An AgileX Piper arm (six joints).
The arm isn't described. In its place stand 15 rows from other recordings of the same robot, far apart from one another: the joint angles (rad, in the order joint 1, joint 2, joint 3, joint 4, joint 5, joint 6), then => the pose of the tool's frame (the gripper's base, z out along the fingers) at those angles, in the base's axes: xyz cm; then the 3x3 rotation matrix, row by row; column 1 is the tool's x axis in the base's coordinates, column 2 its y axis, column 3 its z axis.
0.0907, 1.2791, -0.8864, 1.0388, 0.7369, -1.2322 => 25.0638, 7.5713, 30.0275; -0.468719, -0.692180, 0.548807; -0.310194, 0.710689, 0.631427; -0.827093, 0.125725, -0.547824
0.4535, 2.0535, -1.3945, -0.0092, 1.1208, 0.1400 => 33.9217, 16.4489, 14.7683; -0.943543, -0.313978, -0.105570; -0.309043, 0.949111, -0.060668; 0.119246, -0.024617, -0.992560
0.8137, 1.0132, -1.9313, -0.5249, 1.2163, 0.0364 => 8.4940, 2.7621, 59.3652; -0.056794, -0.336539, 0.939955; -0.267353, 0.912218, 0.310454; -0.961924, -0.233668, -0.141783
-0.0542, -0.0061, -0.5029, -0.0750, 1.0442, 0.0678 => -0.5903, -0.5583, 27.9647; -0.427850, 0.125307, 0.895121; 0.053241, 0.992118, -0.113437; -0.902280, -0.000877, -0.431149
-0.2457, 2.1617, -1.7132, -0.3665, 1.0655, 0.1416 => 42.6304, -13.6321, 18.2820; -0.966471, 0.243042, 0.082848; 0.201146, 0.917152, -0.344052; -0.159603, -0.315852, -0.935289
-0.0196, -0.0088, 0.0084, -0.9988, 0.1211, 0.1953 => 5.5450, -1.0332, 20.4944; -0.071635, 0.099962, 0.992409; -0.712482, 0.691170, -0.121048; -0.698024, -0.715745, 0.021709
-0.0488, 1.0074, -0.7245, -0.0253, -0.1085, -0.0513 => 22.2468, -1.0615, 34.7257; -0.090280, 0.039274, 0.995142; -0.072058, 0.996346, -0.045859; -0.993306, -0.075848, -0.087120
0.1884, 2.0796, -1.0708, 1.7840, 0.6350, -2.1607 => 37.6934, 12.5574, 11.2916; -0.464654, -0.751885, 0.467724; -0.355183, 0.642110, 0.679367; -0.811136, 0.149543, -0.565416
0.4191, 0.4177, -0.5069, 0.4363, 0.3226, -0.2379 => 7.7340, 4.7801, 32.7907; -0.198784, -0.497415, 0.844431; 0.104025, 0.846050, 0.522857; -0.974507, 0.191778, -0.116438
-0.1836, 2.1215, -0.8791, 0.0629, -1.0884, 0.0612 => 38.5161, -7.6675, 11.6776; -0.044762, 0.241941, 0.969258; 0.099999, 0.966442, -0.236620; -0.993980, 0.086334, -0.067454
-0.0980, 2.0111, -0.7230, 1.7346, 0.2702, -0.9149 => 30.2740, -0.5683, 5.5831; -0.625766, 0.661770, 0.412890; 0.774051, 0.592163, 0.224028; -0.096243, 0.459786, -0.882799
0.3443, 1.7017, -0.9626, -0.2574, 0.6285, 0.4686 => 30.1055, 9.3484, 17.7504; -0.942165, -0.051873, 0.331111; -0.069033, 0.996801, -0.040269; -0.327963, -0.060798, -0.942732
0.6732, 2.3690, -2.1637, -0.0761, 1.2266, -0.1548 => 39.5919, 30.7406, 19.6311; -0.639995, -0.736169, 0.220142; -0.739438, 0.667962, 0.084020; -0.208899, -0.109009, -0.971843
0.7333, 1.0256, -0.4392, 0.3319, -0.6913, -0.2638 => 16.5001, 12.3202, 29.8343; 0.123954, -0.501947, 0.855970; 0.106052, 0.864383, 0.491523; -0.986604, 0.029852, 0.160377
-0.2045, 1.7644, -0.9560, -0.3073, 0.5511, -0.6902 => 31.3633, -7.9767, 15.8341; -0.740846, -0.614290, 0.271653; -0.669077, 0.710470, -0.218100; -0.059024, -0.343335, -0.937356
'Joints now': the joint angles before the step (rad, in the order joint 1, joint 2, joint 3, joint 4, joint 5, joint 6). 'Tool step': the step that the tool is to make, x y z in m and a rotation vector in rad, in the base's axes. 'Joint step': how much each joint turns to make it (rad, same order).
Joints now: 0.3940 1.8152 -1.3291 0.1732 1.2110 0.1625
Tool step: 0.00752 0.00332 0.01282 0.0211 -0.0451 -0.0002
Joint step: 0.0000 0.0000 -0.0531 0.0021 0.0034 -0.0001
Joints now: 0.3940 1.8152 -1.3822 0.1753 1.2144 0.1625
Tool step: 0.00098 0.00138 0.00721 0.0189 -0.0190 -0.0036
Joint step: 0.0000 -0.0089 -0.0159 0.0107 0.0000 0.0001
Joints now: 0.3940 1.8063 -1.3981 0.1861 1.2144 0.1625
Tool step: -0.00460 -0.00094 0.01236 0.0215 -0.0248 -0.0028
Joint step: 0.0000 -0.0349 -0.0001 0.0106 0.0038 0.0003
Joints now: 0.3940 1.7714 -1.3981 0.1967 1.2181 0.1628
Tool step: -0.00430 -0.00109 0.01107 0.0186 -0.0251 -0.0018
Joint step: 0.0000 -0.0317 -0.0001 0.0077 0.0015 0.0000
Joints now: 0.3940 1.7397 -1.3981 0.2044 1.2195 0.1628
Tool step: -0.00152 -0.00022 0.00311 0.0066 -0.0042 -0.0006
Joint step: 0.0000 -0.0089 0.0000 0.0045 0.0026 0.0000
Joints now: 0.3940 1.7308 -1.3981 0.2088 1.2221 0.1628
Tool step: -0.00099 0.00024 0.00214 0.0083 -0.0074 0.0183
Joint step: 0.0000 -0.0059 0.0000 0.0073 0.0000 -0.0206
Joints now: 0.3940 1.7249 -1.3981 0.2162 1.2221 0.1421
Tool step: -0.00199 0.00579 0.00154 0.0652 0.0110 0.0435
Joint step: 0.0000 0.0000 -0.0001 0.0739 0.0000 -0.0632
